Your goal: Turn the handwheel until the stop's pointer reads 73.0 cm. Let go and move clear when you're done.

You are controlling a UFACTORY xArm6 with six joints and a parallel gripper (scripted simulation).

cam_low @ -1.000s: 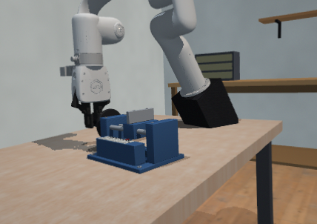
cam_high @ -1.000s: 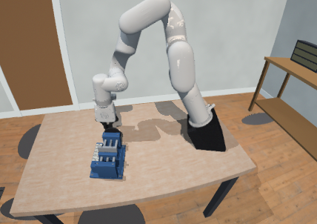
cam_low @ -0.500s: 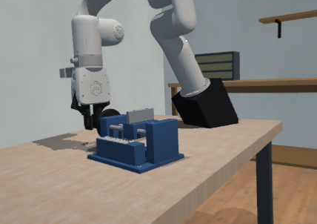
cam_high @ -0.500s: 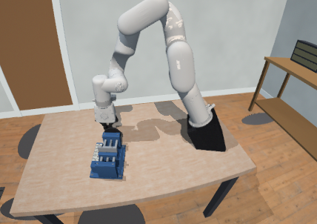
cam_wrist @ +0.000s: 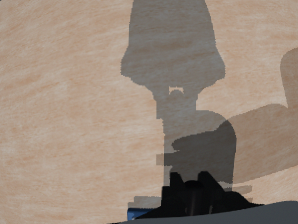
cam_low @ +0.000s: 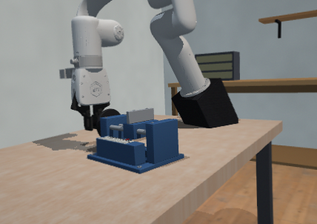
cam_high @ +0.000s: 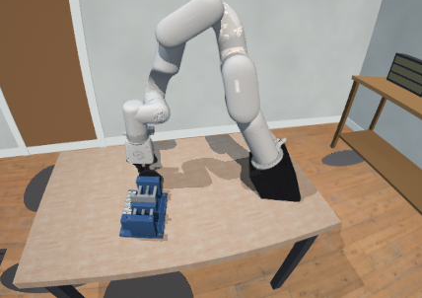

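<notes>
My gripper is now 30 mm to the right of the black handwheel. Round my hand: grey stop block (60 mm ahead, 160 mm to the left, 10 mm above).
</notes>
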